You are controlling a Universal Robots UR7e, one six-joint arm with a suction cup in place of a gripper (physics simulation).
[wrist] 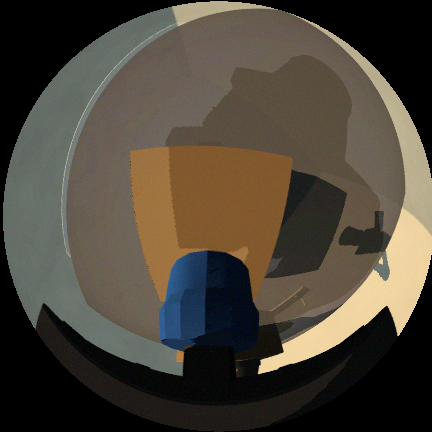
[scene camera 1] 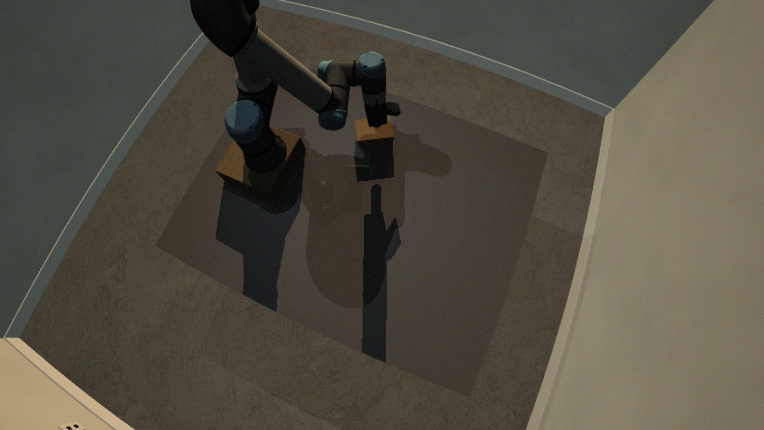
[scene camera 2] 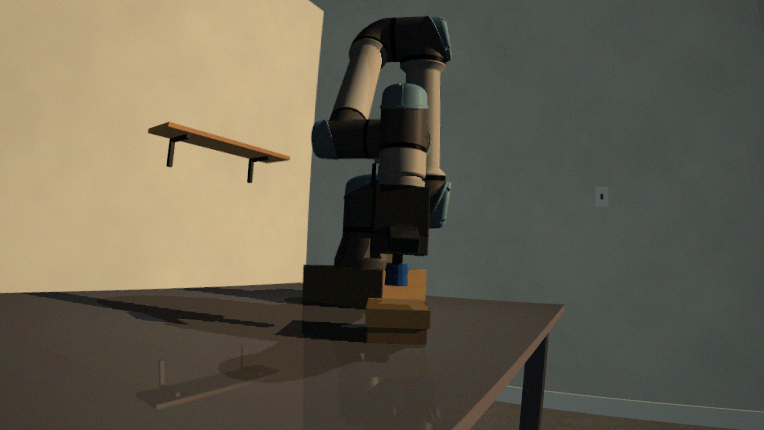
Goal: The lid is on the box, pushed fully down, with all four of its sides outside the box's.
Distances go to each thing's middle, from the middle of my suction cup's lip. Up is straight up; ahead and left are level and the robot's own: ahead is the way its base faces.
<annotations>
The lid [scene camera 1: 365, 135] is 10 mm behind my suction cup and 60 mm below it.
</annotations>
